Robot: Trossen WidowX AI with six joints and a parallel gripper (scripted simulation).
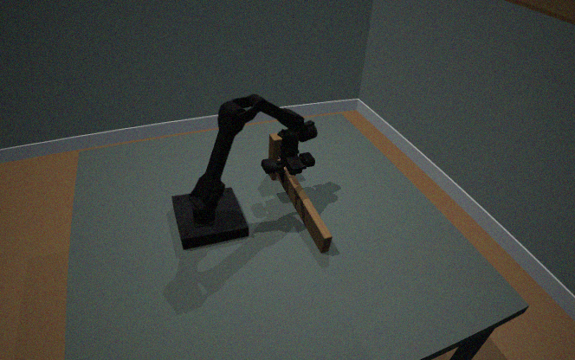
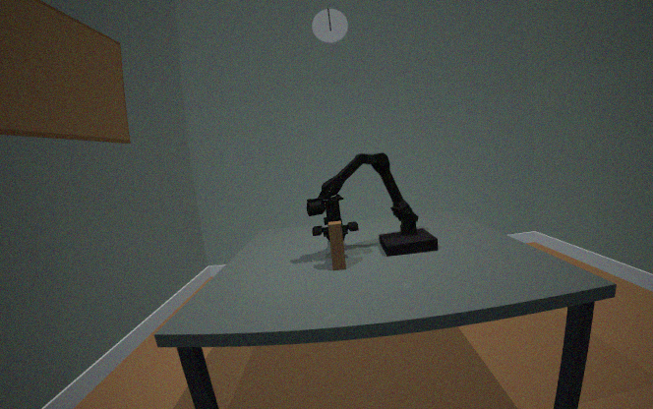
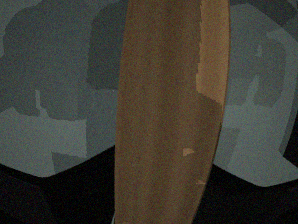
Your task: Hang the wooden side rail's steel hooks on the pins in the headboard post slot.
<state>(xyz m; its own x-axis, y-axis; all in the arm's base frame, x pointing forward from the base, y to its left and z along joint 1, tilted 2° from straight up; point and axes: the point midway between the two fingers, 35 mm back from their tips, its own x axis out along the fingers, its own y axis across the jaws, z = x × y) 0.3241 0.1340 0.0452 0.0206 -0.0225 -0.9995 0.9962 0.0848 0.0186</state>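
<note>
Right now the headboard post is 11 cm to the left of my gripper tip, 4 cm above it and 1 cm behind it.
</note>
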